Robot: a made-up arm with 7 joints.
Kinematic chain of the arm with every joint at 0, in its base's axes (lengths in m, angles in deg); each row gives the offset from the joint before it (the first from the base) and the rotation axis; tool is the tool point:
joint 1: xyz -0.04 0 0.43 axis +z
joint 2: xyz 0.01 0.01 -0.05 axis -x
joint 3: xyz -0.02 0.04 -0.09 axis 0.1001 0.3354 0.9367
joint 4: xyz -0.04 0 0.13 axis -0.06 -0.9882 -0.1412
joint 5: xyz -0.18 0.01 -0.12 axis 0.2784 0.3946 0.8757
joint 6: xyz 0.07 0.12 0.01 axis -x
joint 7: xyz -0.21 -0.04 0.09 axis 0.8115 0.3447 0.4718
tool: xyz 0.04 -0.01 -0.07
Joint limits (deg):
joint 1: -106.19..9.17
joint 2: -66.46..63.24
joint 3: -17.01..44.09
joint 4: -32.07..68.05
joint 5: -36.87..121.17
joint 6: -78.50..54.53
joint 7: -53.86..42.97
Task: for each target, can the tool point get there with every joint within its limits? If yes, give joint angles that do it. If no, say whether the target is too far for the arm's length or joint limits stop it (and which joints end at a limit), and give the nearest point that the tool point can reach.
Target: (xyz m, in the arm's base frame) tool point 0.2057 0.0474 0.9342
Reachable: no: joint limits stop it (at a limit: joint 1, joint 3, joint 4, joint 6, joint 7) | nearest point 0.1183 0.0892 0.6851 | short by 0.267 m
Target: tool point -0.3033 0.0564 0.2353
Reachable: yes | joints -9.21 -15.17 6.61 27.30 79.06 -62.65 5.26
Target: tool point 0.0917 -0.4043 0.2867
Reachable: no: joint limits stop it (at a limit: joint 1, joint 3, joint 4, joint 6, joint 7) | nearest point -0.0351 -0.2810 0.3175 | short by 0.180 m
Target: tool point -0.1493 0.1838 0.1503
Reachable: yes | joints -78.84 26.86 -2.23 35.70 42.10 -60.47 -43.80
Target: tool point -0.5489 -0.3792 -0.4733
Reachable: no: too far | nearest point -0.2676 -0.1040 0.0661 | short by 0.668 m
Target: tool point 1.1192 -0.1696 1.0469
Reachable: no: too far | nearest point 0.3147 0.0311 0.5259 | short by 0.979 m
